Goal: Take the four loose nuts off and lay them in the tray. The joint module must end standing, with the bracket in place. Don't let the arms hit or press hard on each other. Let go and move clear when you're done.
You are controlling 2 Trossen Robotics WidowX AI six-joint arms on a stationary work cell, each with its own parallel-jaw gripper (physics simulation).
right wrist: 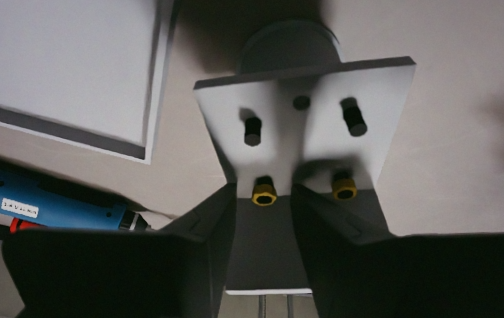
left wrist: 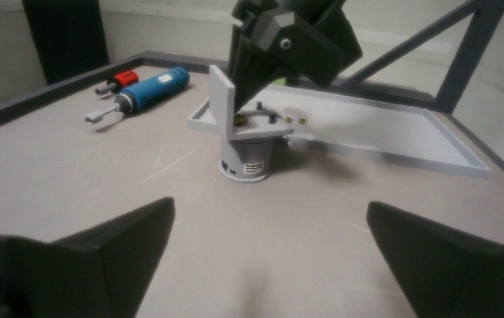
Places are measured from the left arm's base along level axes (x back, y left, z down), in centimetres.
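Pixels of known places: left gripper, fingertip midpoint: [left wrist: 272, 209]; right gripper, fingertip midpoint: [right wrist: 263, 192] [left wrist: 229, 105].
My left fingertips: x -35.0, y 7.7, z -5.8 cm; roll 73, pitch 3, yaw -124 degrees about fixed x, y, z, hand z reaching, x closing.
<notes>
Behind a point stands the place of what it marks.
The grey joint module [left wrist: 247, 150] @[x -45.6, y 16.0, z -0.4 cm] [right wrist: 290, 47] @[x -50.4, y 16.1, z 0.8 cm] stands upright with the L-shaped bracket [left wrist: 221, 102] @[x -44.2, y 18.4, z -5.2 cm] [right wrist: 285, 115] @[x -50.0, y 17.0, z -2.9 cm] on top. Two bare studs show: one stud [right wrist: 253, 132] @[x -50.7, y 17.9, z -3.6 cm] and another stud [right wrist: 355, 122] @[x -48.7, y 15.2, z -3.6 cm]. Two brass nuts remain on studs by the upright plate: a left nut [right wrist: 264, 194] @[x -47.9, y 19.8, z -3.8 cm] and a right nut [right wrist: 344, 188] @[x -46.0, y 17.1, z -3.8 cm]. Two loose nuts, one [left wrist: 288, 120] @[x -62.3, y 19.3, z 3.0 cm] and another [left wrist: 302, 121] @[x -63.6, y 17.4, z 2.9 cm], lie in the white tray [left wrist: 390, 158] @[x -61.8, y 3.4, z 2.9 cm] [right wrist: 156, 100] @[x -52.8, y 23.9, z 2.1 cm]. My right gripper [right wrist: 263, 192] @[x -47.6, y 20.1, z -3.5 cm] is partly open, its fingertips on either side of the left nut, not clamped. My left gripper [left wrist: 272, 209] @[x -35.0, y 7.7, z -5.8 cm] is wide open and empty, in front of the module.
A blue power driver [left wrist: 157, 90] @[x -52.9, y 39.3, z 1.0 cm] [right wrist: 65, 200] @[x -53.4, y 39.3, z 1.5 cm] and a red tool [left wrist: 125, 79] @[x -53.2, y 48.9, z 1.4 cm] [right wrist: 22, 225] @[x -55.6, y 49.6, z 1.5 cm] lie beyond the bracket's upright plate, to the left in the left wrist view. The right arm [left wrist: 300, 45] @[x -43.0, y 11.2, z -11.4 cm] reaches down over the bracket. A dark frame post [left wrist: 462, 60] @[x -93.5, y -2.4, z -7.5 cm] rises behind the tray.
</notes>
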